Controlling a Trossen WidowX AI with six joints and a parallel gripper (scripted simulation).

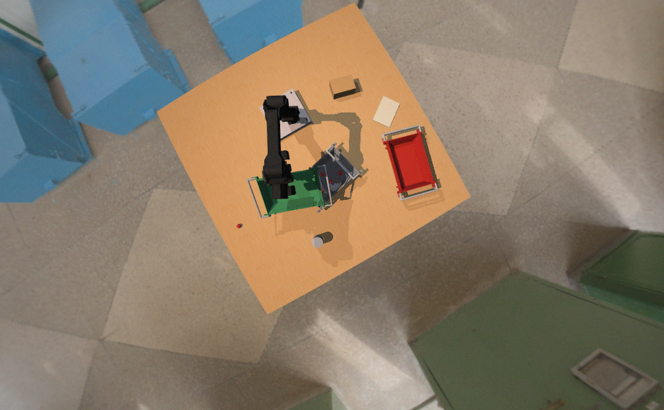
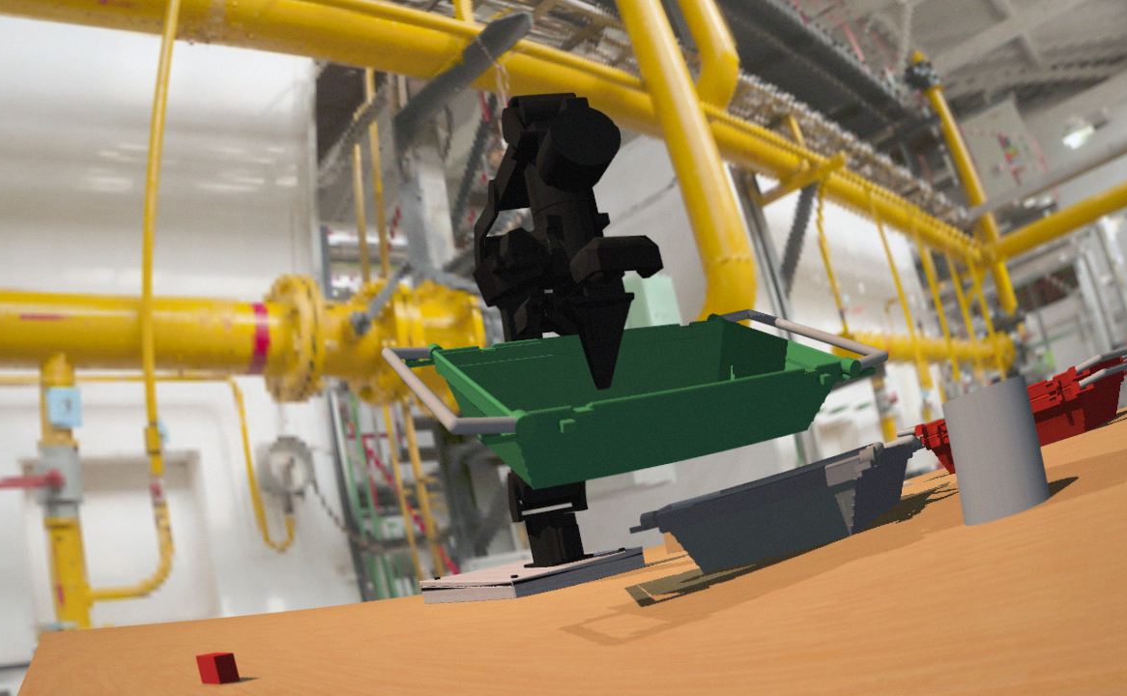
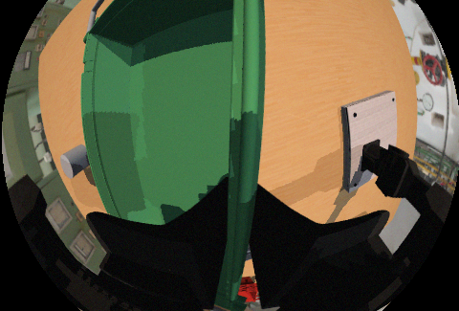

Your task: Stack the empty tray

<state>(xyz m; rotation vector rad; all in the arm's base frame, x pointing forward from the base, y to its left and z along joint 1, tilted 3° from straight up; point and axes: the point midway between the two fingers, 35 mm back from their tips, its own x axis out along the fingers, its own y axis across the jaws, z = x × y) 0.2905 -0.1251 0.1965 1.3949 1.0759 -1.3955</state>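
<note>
Now: the green tray 8 cm ahead of my gripper tip, 2 cm to the right of it and 1 cm below it. Also, from my gripper tip: cardboard box (34 cm behind, 44 cm to the left, 14 cm below); red block (10 cm ahead, 37 cm to the right, 16 cm below); grey cylinder (35 cm ahead, 2 cm to the right, 14 cm below).
</note>
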